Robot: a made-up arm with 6 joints.
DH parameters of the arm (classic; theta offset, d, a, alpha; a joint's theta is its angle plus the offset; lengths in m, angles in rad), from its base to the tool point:
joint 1: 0 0.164 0 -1.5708
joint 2: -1.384 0 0.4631 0
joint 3: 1.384 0 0.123 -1.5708
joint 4: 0 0.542 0 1.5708
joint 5: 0 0 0.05 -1.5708
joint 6: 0 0.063 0 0
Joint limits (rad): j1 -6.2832..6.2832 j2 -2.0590..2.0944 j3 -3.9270..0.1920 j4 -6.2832..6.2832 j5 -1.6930..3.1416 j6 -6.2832..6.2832
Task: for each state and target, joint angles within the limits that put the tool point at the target. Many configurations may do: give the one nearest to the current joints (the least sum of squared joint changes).
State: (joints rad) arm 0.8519 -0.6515 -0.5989 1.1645 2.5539 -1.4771
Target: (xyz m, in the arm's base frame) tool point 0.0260 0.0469 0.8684
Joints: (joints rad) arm 0.3745 -0.9197 -1.3211 0.5266 2.8068 -1.4771
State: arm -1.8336 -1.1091 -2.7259 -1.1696 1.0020 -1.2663
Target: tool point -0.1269 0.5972 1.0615
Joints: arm -1.4072 -0.8886 -2.5938 -1.1715 1.0573 -1.2663
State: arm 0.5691 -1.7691 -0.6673 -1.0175 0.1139 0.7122
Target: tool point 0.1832 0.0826 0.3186
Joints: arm 0.2892 -1.3909 0.0609 -1.0210 0.2674 0.7122
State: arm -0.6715 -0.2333 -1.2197 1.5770 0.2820 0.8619
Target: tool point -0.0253 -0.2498 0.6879
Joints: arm -1.4667 -0.9957 -0.7175 1.6351 -0.0197 0.8619
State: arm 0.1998 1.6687 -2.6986 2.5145 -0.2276 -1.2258
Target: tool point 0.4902 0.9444 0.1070
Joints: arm 1.1229 1.4371 -2.8296 2.5448 -0.1416 -1.2258
